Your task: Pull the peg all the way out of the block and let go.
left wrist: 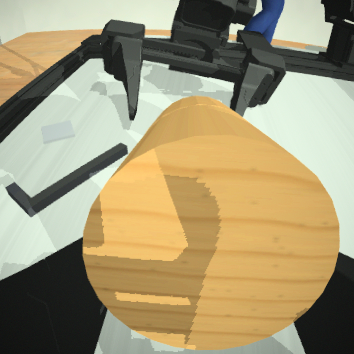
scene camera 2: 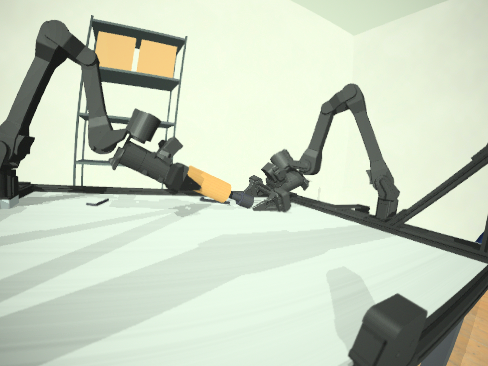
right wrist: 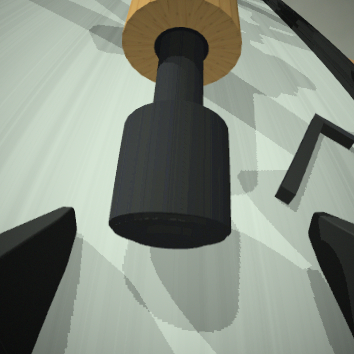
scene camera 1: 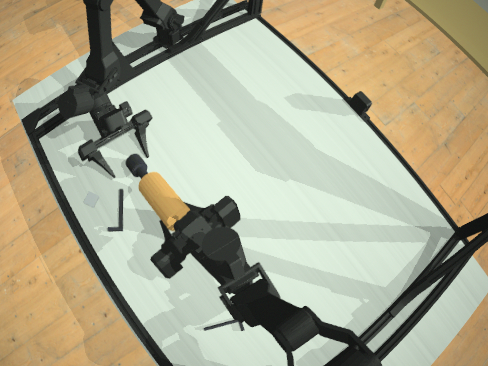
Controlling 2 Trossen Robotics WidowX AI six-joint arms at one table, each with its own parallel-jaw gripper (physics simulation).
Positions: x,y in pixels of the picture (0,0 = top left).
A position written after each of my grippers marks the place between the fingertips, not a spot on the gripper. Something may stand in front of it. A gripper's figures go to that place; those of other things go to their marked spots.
Labels:
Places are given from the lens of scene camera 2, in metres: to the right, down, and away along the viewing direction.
my left gripper (scene camera 2: 196,186): -0.12, 0.01, 0.63
my right gripper (scene camera 2: 245,203): 0.00, 0.06, 0.72
wooden cylinder block (scene camera 2: 211,186): -0.08, 0.01, 0.62

